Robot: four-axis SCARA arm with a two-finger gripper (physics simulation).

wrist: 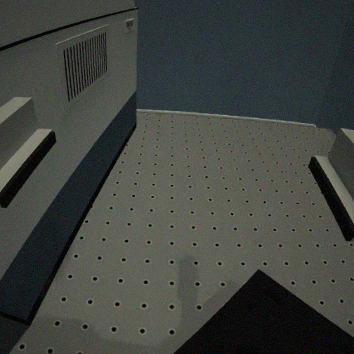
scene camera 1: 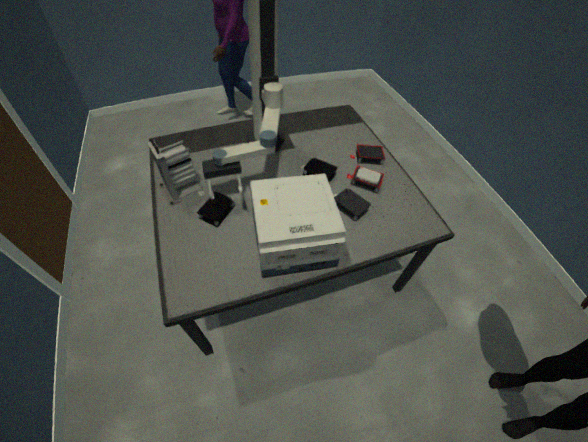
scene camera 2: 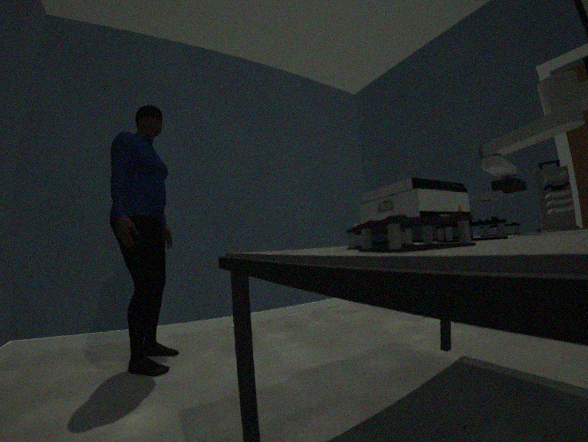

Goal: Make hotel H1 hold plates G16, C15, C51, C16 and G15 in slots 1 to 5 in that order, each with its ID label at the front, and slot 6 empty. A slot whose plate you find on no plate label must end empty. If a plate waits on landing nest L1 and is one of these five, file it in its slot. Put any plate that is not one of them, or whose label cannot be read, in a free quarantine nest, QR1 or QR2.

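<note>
My gripper [scene camera 1: 225, 193] [wrist: 184, 129] is open and empty, above the table between the hotel and the white instrument. The hotel [scene camera 1: 167, 176] [scene camera 2: 547, 215] stands at the table's left end in scene view 1, with several pale plates [scene camera 1: 184, 176] stacked in it; their ID labels and exact slots cannot be read. A black nest [scene camera 1: 216, 208] [wrist: 265, 320] lies in front of the gripper, with no plate visible on it. At the right, one red-edged nest [scene camera 1: 381, 184] bears a white plate [scene camera 1: 369, 175]; the other red-edged nest [scene camera 1: 370, 152] shows a dark top. Nest names are unreadable.
The large white instrument [scene camera 1: 295, 210] [scene camera 2: 440, 200] [wrist: 30, 80] stands right of the gripper in scene view 1. Two more dark nests [scene camera 1: 320, 168] [scene camera 1: 353, 203] lie beyond it. A person [scene camera 1: 232, 50] walks behind the table; another [scene camera 2: 140, 200] stands in scene view 2.
</note>
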